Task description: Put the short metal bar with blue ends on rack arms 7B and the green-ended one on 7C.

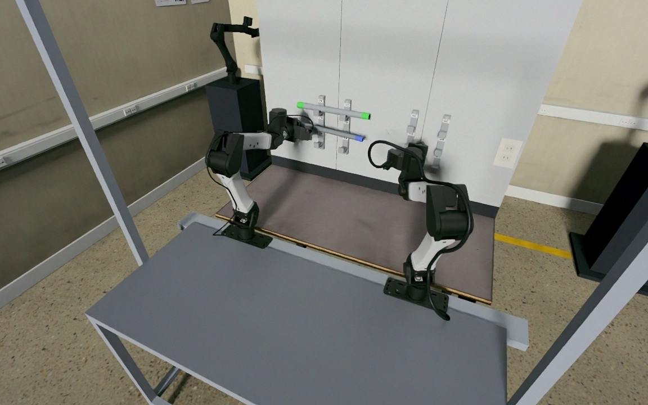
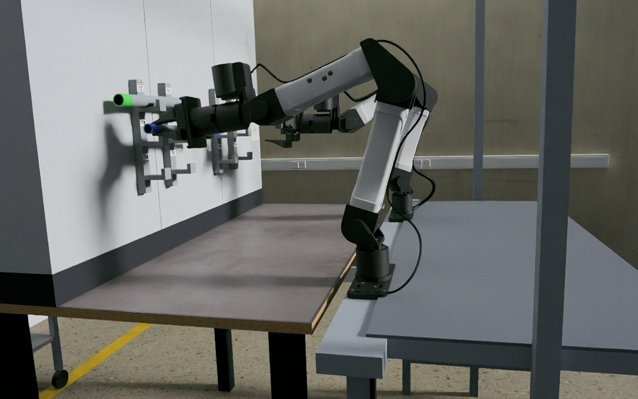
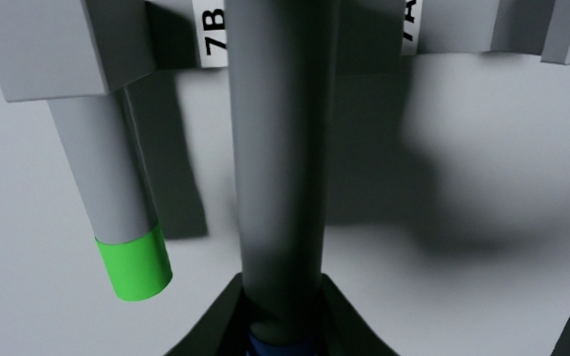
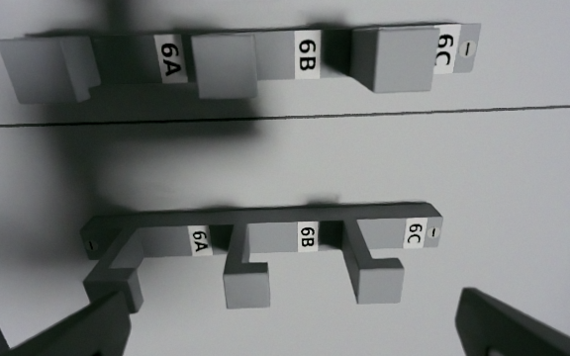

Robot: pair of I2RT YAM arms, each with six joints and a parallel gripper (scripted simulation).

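The blue-ended bar lies 13 cm to the right of my left hand and 1 cm below it. Round my left hand: white wall panel: 21 cm ahead, 32 cm to the right, 15 cm above; then wall socket plate: 11 cm ahead, 83 cm to the right; then green-ended bar: 6 cm ahead, 13 cm to the right, 6 cm above.
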